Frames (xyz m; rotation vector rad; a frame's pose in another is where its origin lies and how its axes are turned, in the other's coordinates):
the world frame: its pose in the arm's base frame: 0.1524 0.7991 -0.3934 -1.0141 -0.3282 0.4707
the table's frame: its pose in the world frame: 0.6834 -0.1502 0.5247 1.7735 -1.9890 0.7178
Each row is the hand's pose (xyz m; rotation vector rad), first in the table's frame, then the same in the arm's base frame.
Working: the table's frame: its pose in the arm's base frame: 0.5214 1.4712 0.0273 1.4741 -0.9525 1.8423

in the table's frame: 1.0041 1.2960 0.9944 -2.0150 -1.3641 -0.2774
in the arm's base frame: -0.1815 -0.0742 0.9187 0.9070 -1.8898 -0.9133
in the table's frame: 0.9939 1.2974 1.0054 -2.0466 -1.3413 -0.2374
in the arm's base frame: -0.1743 -0.0841 0.9099 0.8631 -1.9208 -0.9063
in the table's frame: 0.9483 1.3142 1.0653 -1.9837 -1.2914 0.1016
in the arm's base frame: -0.1448 -0.1434 0.8704 0.8247 -2.2000 -0.7439
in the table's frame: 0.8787 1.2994 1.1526 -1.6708 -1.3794 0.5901
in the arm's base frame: -0.0695 -0.2073 0.8163 0.9870 -2.6428 -0.5125
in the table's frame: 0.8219 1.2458 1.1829 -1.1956 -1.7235 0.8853
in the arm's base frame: 0.0025 -0.2022 0.7739 -1.3018 2.5896 0.4642
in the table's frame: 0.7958 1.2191 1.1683 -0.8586 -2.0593 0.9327
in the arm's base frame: 0.0215 -0.1753 0.7510 -1.4193 2.1558 0.5696
